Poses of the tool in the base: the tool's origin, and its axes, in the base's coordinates. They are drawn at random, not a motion.
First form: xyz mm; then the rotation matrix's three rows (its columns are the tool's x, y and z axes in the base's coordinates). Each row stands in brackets.
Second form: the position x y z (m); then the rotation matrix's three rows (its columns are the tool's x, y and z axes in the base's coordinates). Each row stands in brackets. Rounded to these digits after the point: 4 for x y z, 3 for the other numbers.
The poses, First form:
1: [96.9 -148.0 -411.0], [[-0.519 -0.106 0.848], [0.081 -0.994 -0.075], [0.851 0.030 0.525]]
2: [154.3 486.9 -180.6], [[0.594 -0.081 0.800], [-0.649 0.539 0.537], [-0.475 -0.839 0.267]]
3: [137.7 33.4 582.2], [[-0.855 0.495 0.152], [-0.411 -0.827 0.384], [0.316 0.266 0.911]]
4: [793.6 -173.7 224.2], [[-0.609 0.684 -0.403], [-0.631 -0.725 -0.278], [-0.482 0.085 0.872]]
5: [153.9 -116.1 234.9], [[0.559 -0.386 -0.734], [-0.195 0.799 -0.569], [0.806 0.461 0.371]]
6: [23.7 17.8 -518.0], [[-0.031 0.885 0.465], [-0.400 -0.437 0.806], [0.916 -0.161 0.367]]
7: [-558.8 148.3 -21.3], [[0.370 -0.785 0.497], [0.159 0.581 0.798], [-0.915 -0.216 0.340]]
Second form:
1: [0.0969 -0.1480 -0.4110], [[-0.519 -0.106 0.848], [0.081 -0.994 -0.075], [0.851 0.030 0.525]]
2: [0.1543 0.4869 -0.1806], [[0.594 -0.081 0.800], [-0.649 0.539 0.537], [-0.475 -0.839 0.267]]
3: [0.1377 0.0334 0.5822], [[-0.855 0.495 0.152], [-0.411 -0.827 0.384], [0.316 0.266 0.911]]
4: [0.7936 -0.1737 0.2242], [[-0.609 0.684 -0.403], [-0.631 -0.725 -0.278], [-0.482 0.085 0.872]]
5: [0.1539 -0.1161 0.2349], [[0.559 -0.386 -0.734], [-0.195 0.799 -0.569], [0.806 0.461 0.371]]
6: [0.0237 0.0178 -0.5180], [[-0.031 0.885 0.465], [-0.400 -0.437 0.806], [0.916 -0.161 0.367]]
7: [-0.5588 0.1483 -0.0213], [[0.370 -0.785 0.497], [0.159 0.581 0.798], [-0.915 -0.216 0.340]]
